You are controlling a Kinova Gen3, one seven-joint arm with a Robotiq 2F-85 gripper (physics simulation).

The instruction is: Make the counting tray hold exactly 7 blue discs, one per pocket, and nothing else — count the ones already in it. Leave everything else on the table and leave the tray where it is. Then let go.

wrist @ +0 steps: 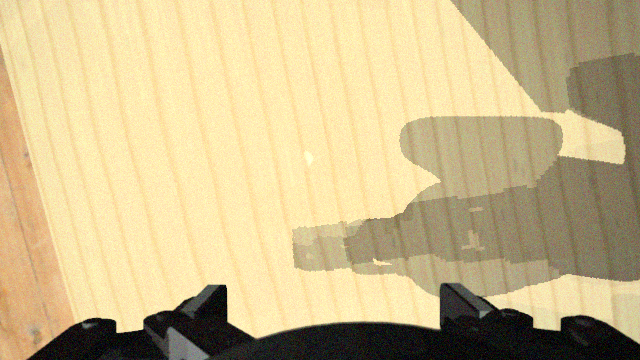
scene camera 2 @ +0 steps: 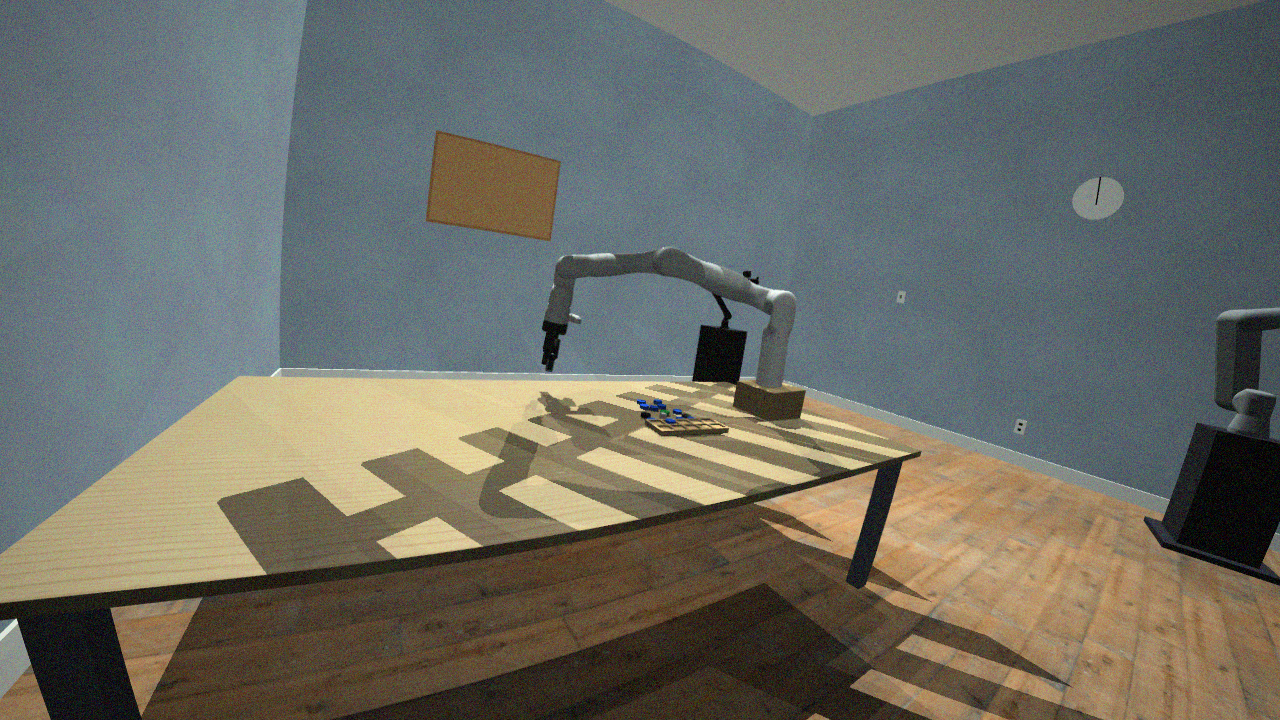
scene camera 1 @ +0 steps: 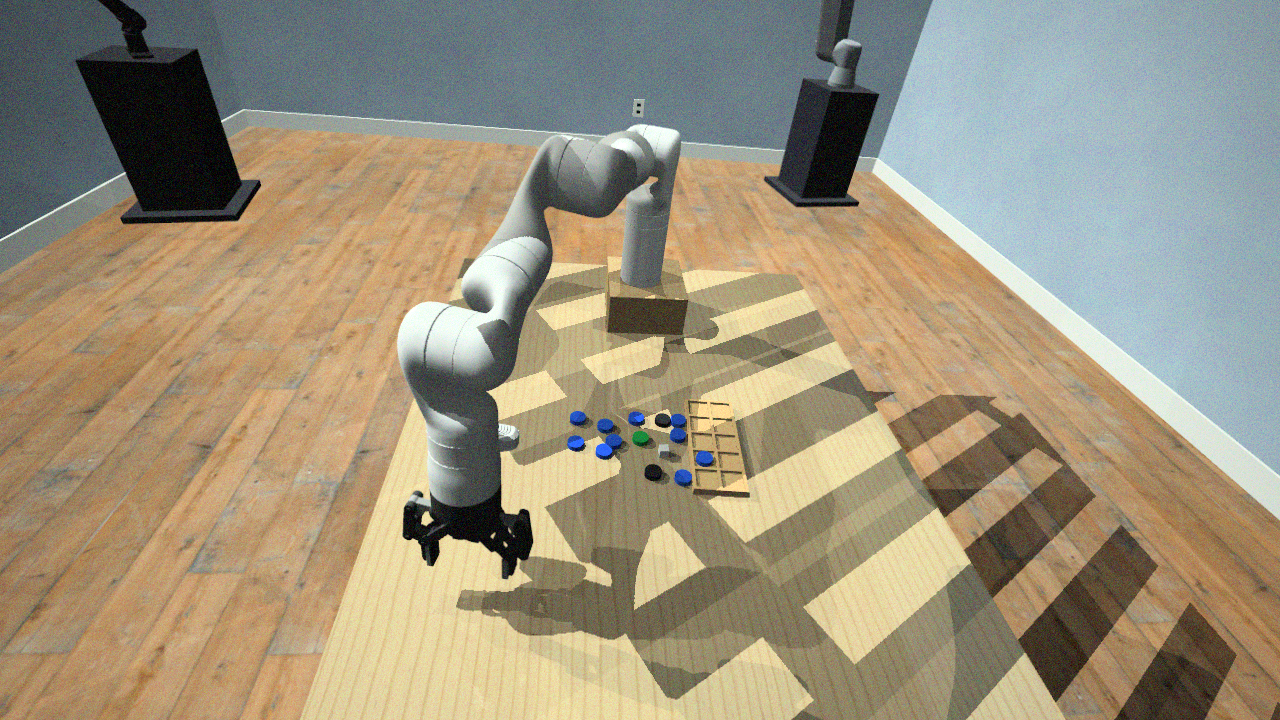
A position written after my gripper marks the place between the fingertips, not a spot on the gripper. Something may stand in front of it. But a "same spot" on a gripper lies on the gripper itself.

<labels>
my gripper: wrist 333, 308; scene camera 2; scene camera 1
wooden counting tray: scene camera 2; scene camera 1; not seen in the wrist view (out of frame)
same spot on wooden counting tray: [scene camera 2: 687, 426] = [scene camera 1: 718, 445]
same spot on my gripper: [scene camera 2: 548, 359] = [scene camera 1: 507, 561]
</labels>
